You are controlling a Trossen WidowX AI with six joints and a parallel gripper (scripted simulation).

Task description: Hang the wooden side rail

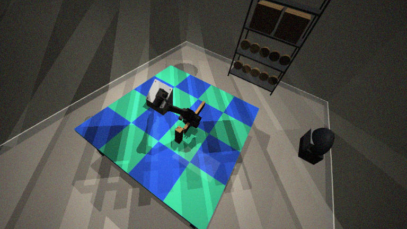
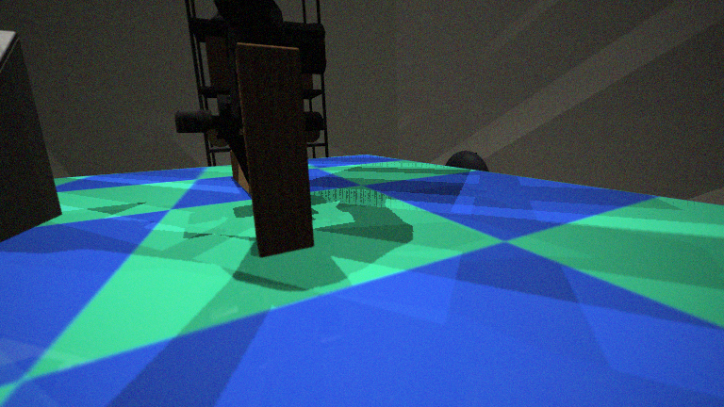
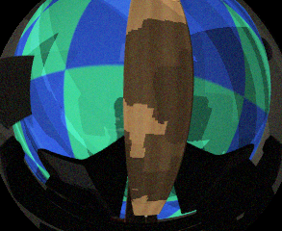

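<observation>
My gripper tip is now 2 cm short of the wooden headboard post, 15 cm to the left of it and 4 cm below it.
</observation>
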